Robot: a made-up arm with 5 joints.
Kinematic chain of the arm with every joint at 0, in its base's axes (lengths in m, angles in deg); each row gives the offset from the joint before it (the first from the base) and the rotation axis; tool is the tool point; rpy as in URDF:
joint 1: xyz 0.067 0 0.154 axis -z
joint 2: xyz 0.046 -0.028 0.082 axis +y
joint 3: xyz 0.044 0 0.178 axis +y
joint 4: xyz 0.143 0 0.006 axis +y
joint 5: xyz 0.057 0.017 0 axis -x
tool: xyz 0 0 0 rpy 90 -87.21 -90
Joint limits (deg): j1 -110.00..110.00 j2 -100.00..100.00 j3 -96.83..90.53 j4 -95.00..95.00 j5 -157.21..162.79
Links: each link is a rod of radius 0.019 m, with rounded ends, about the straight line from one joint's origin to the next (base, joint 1, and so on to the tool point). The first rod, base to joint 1, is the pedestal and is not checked.
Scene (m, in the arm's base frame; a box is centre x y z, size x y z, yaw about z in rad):
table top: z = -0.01
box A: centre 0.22 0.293 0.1 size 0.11 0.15 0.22 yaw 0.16
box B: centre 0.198 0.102 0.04 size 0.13 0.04 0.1 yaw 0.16
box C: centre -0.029 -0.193 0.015 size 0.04 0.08 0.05 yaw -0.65
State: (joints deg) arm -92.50 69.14 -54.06 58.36 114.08
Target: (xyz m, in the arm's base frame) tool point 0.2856 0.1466 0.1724
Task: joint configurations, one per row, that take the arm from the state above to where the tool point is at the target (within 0.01 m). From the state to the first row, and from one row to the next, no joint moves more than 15 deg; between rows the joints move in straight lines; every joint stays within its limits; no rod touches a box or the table.
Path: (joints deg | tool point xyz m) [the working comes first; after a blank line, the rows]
Joints at the target: -36.24 49.33 1.58 85.87 114.08
Straight joint move there: touches box A.

1: -84.91 56.60 -60.24 55.10 115.34 | 0.1131 0.3941 0.2677
2: -77.31 44.06 -66.43 51.83 116.60 | 0.1614 0.3693 0.3653
3: -69.72 31.52 -72.61 48.57 117.86 | 0.1941 0.3122 0.4558
4: -62.12 18.98 -78.80 45.31 119.12 | 0.2018 0.2312 0.5309
5: -54.53 6.45 -84.98 42.04 120.38 | 0.1793 0.1387 0.5832
6: -46.93 -6.09 -91.17 38.78 121.64 | 0.1274 0.0485 0.6073
7: -45.41 1.82 -77.92 45.51 120.56 | 0.1964 0.1156 0.5818
8: -43.88 9.74 -64.67 52.23 119.48 | 0.2575 0.1679 0.5272
9: -42.35 17.66 -51.42 58.96 118.40 | 0.3028 0.2001 0.4524
10: -40.82 25.58 -38.17 65.69 117.32 | 0.3277 0.2107 0.3690
11: -39.30 33.49 -24.92 72.42 116.24 | 0.3310 0.2019 0.2885
12: -37.77 41.41 -11.67 79.15 115.16 | 0.3152 0.1784 0.2207
13: -36.24 49.33 1.58 85.87 114.08 | 0.2856 0.1466 0.1724

